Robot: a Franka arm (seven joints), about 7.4 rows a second.
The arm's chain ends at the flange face. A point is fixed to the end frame.
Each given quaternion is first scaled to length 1.
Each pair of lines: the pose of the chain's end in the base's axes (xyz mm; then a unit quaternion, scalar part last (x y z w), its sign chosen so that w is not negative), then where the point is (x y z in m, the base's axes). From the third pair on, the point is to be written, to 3 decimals.
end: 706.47 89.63 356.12 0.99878 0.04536 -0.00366 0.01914
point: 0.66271 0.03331 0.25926
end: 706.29 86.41 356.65 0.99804 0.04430 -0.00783 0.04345
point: 0.66183 0.02552 0.26293
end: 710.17 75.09 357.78 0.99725 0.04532 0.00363 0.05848
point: 0.668 0.011 0.265
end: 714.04 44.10 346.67 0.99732 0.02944 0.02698 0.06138
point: 0.675 -0.019 0.252
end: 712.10 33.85 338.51 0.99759 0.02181 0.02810 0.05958
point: 0.672 -0.028 0.243
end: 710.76 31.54 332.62 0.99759 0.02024 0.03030 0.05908
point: 0.671 -0.030 0.237
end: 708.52 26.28 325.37 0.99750 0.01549 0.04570 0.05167
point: 0.671 -0.034 0.228
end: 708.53 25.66 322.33 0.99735 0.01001 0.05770 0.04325
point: 0.673 -0.032 0.223
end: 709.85 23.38 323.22 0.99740 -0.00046 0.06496 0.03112
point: 0.675 -0.031 0.222
